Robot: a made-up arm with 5 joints.
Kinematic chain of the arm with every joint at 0, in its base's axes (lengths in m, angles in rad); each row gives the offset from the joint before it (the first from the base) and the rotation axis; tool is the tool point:
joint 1: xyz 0 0 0.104 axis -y
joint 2: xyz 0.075 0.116 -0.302 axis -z
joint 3: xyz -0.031 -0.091 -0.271 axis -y
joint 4: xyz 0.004 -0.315 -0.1 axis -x
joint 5: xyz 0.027 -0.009 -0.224 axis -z
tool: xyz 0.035 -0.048 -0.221
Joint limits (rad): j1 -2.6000..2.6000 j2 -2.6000..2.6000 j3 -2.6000..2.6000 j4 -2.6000..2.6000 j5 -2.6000..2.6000
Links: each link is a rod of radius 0.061 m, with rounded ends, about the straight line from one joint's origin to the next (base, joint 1, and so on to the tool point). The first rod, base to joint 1, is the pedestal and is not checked.
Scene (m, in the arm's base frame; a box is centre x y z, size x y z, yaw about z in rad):
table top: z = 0
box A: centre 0.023 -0.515 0.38 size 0.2 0.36 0.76 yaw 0
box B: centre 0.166 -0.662 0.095 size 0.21 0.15 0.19 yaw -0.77
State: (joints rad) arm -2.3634 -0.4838 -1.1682 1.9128 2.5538
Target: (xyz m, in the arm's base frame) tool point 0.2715 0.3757 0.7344
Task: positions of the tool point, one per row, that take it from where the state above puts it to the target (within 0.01 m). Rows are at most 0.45 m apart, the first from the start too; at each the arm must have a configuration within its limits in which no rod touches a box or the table.
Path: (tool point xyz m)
1: -0.5247 -0.7359 0.3851
2: -0.3316 -0.7196 0.6308
3: -0.1621 -0.5682 0.8552
4: 0.0888 -0.2640 0.9829
5: 0.2464 0.0877 0.9283
6: 0.2715 0.3757 0.7344

